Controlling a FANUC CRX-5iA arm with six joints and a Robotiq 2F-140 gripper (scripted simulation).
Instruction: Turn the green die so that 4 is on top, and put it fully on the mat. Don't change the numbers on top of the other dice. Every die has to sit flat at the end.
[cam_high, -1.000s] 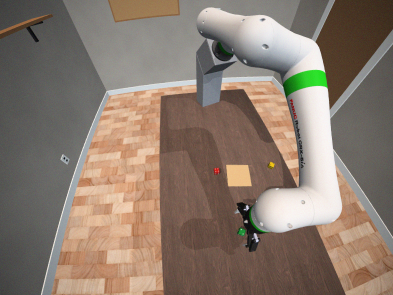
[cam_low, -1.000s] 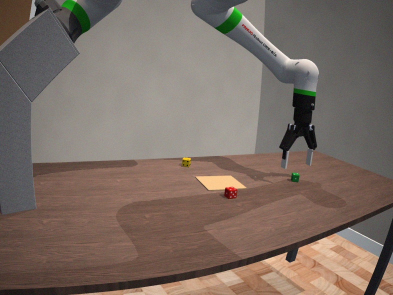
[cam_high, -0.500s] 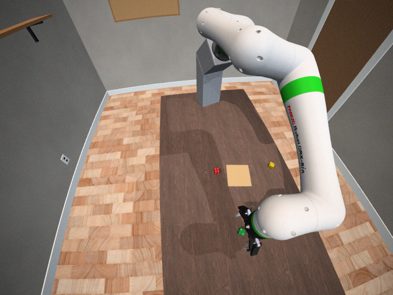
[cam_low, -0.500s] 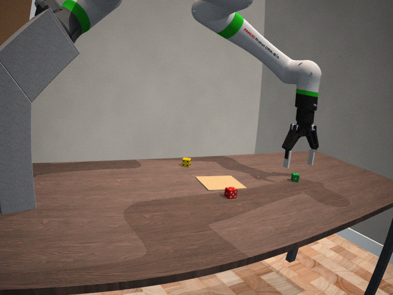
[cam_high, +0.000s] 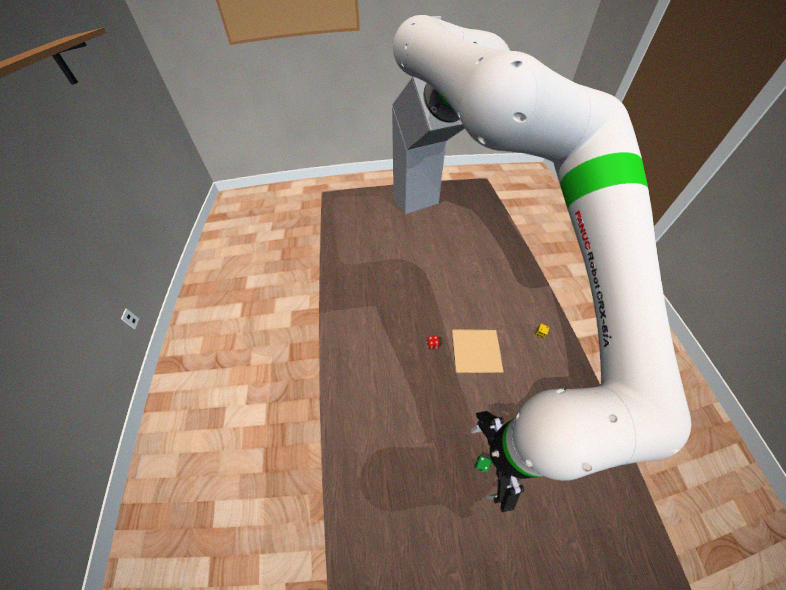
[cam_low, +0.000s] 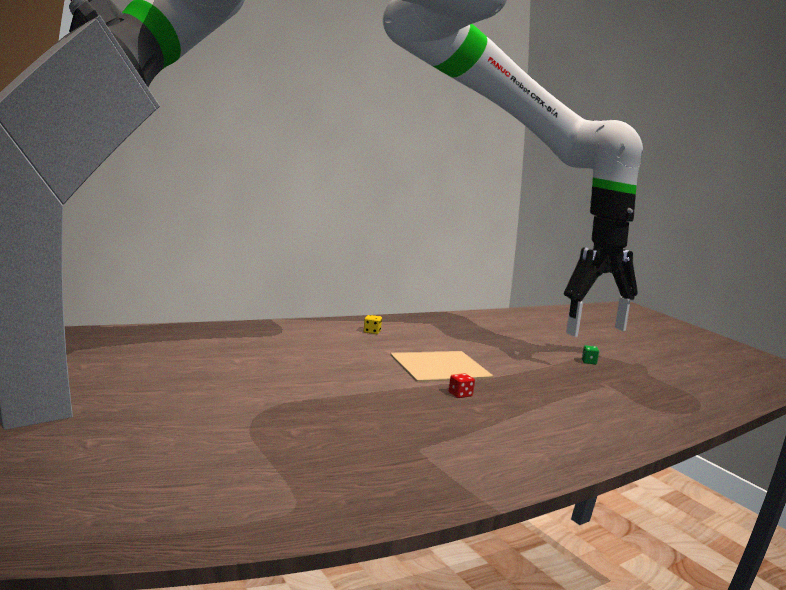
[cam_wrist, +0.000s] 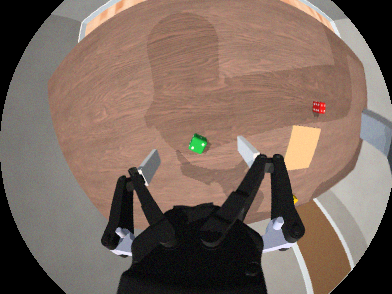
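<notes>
My hand is 1 cm to the right of the green die and 6 cm above it. From my hand the other things lie so: tan mat 32 cm behind, 4 cm to the left, 7 cm below; then yellow die 37 cm behind, 26 cm to the left, 6 cm below; then red die 34 cm behind, 9 cm to the right, 6 cm below.
</notes>
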